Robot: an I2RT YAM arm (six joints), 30 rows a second.
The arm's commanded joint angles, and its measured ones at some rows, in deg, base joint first. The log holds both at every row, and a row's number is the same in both.
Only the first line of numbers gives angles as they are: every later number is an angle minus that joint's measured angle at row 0.
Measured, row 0:
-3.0, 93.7, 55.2, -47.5, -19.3, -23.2
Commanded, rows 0 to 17:
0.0, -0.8, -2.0, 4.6, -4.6, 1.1
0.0, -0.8, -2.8, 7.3, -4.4, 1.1
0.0, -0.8, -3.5, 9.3, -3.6, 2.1
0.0, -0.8, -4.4, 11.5, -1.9, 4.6
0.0, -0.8, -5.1, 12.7, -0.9, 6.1
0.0, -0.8, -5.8, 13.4, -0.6, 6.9
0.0, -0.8, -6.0, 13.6, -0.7, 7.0
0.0, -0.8, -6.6, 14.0, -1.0, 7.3
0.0, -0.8, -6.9, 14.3, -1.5, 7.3
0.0, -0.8, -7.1, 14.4, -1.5, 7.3
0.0, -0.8, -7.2, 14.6, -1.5, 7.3
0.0, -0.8, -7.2, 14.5, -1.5, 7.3
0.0, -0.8, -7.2, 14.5, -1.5, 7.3
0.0, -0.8, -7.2, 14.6, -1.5, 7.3
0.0, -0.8, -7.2, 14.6, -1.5, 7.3
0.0, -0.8, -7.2, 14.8, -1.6, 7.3
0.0, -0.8, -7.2, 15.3, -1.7, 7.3
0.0, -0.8, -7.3, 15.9, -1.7, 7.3
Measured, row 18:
0.0, 0.0, -6.9, 14.6, -1.5, 6.6
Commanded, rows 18 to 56:
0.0, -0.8, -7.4, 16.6, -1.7, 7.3
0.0, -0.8, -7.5, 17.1, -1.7, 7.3
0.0, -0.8, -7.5, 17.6, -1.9, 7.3
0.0, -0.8, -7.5, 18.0, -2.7, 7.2
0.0, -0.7, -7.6, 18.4, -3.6, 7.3
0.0, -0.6, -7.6, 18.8, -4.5, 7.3
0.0, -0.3, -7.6, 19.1, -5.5, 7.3
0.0, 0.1, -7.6, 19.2, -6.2, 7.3
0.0, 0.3, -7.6, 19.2, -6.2, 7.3
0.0, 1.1, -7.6, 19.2, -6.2, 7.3
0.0, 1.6, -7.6, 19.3, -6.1, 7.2
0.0, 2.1, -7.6, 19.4, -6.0, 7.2
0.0, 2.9, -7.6, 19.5, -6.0, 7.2
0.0, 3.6, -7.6, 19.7, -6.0, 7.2
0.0, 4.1, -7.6, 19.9, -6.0, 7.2
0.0, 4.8, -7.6, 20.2, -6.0, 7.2
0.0, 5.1, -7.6, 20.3, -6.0, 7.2
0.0, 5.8, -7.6, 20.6, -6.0, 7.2
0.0, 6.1, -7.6, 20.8, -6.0, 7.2
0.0, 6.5, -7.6, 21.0, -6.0, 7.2
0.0, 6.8, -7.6, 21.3, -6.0, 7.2
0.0, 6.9, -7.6, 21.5, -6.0, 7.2
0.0, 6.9, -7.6, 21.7, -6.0, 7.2
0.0, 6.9, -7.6, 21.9, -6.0, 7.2
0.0, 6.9, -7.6, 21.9, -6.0, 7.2
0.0, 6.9, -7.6, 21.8, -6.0, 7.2
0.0, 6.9, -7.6, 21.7, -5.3, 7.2
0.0, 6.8, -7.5, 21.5, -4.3, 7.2
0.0, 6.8, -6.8, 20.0, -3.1, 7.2
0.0, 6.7, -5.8, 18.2, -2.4, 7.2
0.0, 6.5, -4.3, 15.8, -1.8, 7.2
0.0, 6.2, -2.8, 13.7, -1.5, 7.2
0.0, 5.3, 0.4, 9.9, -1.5, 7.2
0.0, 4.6, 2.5, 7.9, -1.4, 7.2
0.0, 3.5, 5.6, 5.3, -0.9, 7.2
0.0, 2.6, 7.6, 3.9, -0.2, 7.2
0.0, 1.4, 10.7, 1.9, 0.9, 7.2
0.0, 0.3, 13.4, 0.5, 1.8, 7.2
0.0, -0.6, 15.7, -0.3, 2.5, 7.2
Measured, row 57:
-0.1, 4.6, 7.4, 1.8, -1.0, 7.0
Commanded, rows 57 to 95:
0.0, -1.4, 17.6, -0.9, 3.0, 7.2
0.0, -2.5, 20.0, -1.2, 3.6, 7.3
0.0, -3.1, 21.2, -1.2, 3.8, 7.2
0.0, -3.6, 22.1, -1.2, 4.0, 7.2
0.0, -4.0, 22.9, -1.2, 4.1, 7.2
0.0, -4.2, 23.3, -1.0, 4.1, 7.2
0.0, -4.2, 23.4, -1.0, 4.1, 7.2
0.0, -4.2, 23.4, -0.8, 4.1, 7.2
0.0, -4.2, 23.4, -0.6, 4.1, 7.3
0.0, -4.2, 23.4, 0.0, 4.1, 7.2
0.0, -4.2, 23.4, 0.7, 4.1, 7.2
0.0, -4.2, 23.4, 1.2, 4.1, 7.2
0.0, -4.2, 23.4, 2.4, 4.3, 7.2
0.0, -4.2, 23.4, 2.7, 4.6, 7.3
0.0, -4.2, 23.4, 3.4, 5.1, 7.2
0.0, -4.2, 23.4, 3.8, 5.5, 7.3
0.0, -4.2, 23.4, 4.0, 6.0, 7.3
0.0, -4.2, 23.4, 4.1, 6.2, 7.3
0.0, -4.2, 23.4, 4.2, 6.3, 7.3
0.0, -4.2, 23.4, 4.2, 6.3, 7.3
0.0, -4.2, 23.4, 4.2, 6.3, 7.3
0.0, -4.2, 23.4, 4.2, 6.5, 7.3
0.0, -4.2, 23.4, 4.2, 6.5, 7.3
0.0, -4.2, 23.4, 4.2, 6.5, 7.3
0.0, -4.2, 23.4, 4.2, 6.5, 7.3
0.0, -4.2, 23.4, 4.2, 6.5, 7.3
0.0, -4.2, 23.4, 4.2, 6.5, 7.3
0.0, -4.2, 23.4, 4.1, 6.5, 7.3
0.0, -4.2, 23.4, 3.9, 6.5, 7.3
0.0, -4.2, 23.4, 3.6, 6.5, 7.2
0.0, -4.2, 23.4, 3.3, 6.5, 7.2
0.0, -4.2, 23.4, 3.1, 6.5, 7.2
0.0, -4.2, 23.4, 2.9, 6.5, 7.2
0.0, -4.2, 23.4, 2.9, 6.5, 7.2
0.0, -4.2, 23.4, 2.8, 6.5, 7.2
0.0, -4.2, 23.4, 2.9, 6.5, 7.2
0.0, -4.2, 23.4, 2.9, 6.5, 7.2
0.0, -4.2, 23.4, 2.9, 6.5, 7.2
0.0, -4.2, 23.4, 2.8, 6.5, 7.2
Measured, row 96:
-0.1, -4.1, 23.0, 2.9, 5.9, 7.0
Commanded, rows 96 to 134:
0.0, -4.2, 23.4, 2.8, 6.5, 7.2
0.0, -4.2, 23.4, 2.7, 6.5, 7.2
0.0, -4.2, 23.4, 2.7, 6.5, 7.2
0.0, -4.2, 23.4, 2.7, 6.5, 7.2
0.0, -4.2, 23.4, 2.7, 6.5, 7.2
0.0, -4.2, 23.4, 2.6, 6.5, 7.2
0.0, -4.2, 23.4, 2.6, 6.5, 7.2
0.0, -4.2, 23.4, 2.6, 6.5, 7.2
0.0, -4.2, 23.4, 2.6, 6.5, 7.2
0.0, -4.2, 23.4, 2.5, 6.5, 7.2
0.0, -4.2, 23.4, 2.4, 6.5, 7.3
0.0, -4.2, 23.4, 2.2, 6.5, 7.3
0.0, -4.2, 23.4, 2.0, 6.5, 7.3
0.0, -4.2, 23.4, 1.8, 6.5, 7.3
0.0, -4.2, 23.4, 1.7, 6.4, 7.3
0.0, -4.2, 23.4, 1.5, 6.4, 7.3
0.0, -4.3, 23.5, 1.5, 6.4, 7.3
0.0, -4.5, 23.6, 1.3, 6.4, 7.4
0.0, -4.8, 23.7, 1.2, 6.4, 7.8
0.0, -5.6, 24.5, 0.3, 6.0, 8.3
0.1, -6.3, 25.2, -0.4, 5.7, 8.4
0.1, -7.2, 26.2, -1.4, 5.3, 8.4
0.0, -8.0, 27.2, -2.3, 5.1, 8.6
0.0, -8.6, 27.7, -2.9, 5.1, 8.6
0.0, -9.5, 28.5, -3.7, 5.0, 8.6
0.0, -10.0, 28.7, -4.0, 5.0, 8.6
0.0, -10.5, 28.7, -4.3, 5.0, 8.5
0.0, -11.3, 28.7, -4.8, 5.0, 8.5
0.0, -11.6, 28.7, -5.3, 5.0, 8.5
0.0, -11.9, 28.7, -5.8, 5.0, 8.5
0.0, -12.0, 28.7, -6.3, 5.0, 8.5
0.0, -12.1, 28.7, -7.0, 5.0, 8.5
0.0, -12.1, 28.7, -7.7, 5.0, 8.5
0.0, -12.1, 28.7, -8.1, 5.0, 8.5
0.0, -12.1, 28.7, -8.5, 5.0, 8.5
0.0, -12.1, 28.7, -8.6, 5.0, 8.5
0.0, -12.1, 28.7, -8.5, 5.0, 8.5
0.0, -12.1, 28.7, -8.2, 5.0, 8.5
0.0, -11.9, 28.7, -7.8, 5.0, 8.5
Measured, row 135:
-0.1, -11.7, 28.0, -8.5, 5.8, 7.6
